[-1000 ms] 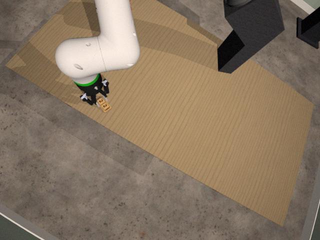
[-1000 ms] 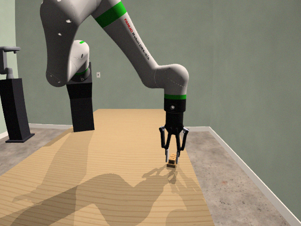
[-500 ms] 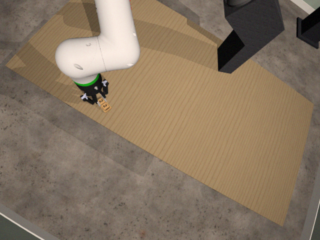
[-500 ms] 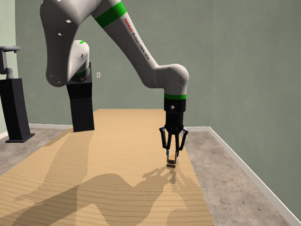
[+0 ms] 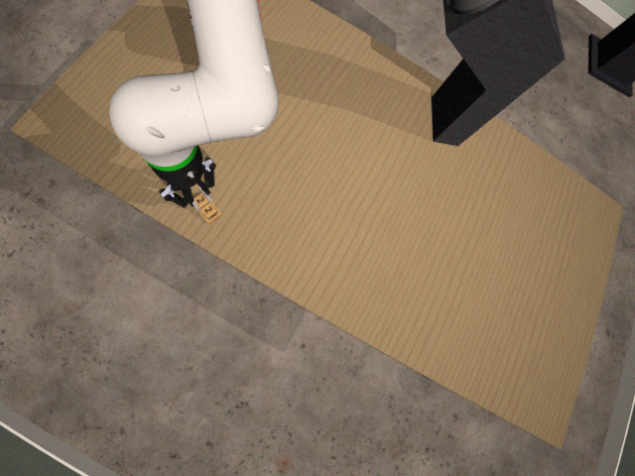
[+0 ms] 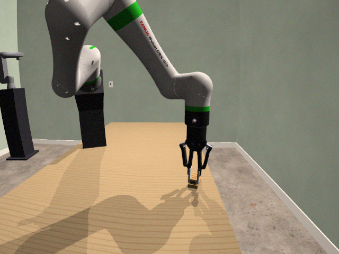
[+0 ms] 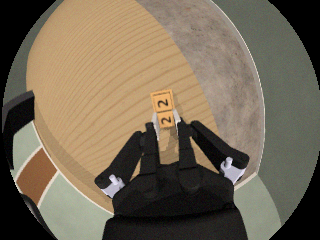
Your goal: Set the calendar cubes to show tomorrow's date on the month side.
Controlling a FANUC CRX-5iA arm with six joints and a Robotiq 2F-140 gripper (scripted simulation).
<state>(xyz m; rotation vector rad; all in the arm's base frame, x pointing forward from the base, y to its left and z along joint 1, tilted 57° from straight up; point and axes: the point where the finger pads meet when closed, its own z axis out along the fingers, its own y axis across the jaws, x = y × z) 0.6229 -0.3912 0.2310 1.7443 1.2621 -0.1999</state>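
Now: the wooden tray 4 cm below my hand, 1 cm to the left of it and 1 cm ahead of it.
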